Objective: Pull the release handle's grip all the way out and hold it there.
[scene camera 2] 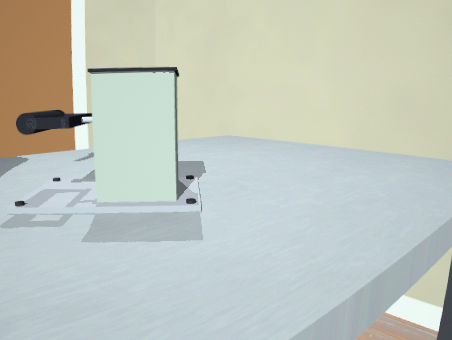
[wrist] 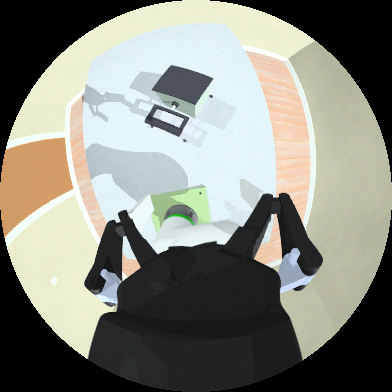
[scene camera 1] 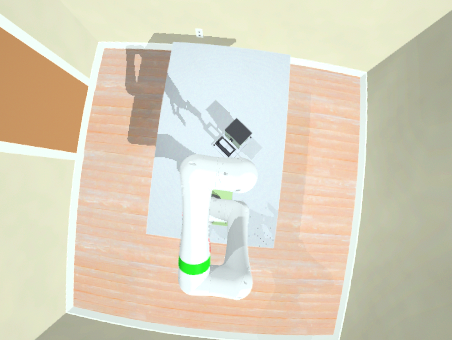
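Note:
The release handle's grip (scene camera 1: 220, 150) (scene camera 2: 30, 123) (wrist: 162, 128) is a black rectangular frame. It stands out from one side of a pale green box (scene camera 2: 135, 135) with a dark top (scene camera 1: 238, 130) (wrist: 183, 84). In scene camera 2 a short stretch of light rod (scene camera 2: 87, 120) shows between grip and box. The box stands upright on a clear plate (scene camera 2: 145, 207) with black bolts. My gripper (wrist: 194, 194) is open and empty, its fingers spread wide, well away from the grip. In scene camera 1 the gripper is hidden by the arm; it does not show in scene camera 2.
The handle unit stands on a pale grey table (scene camera 1: 265, 80) (scene camera 2: 300, 225). My white arm (scene camera 1: 196, 225) folds over its base, which sits on a green plate (scene camera 1: 223, 194) (wrist: 202, 205) at the near part of the table. The arm's shadow falls across the table's left side.

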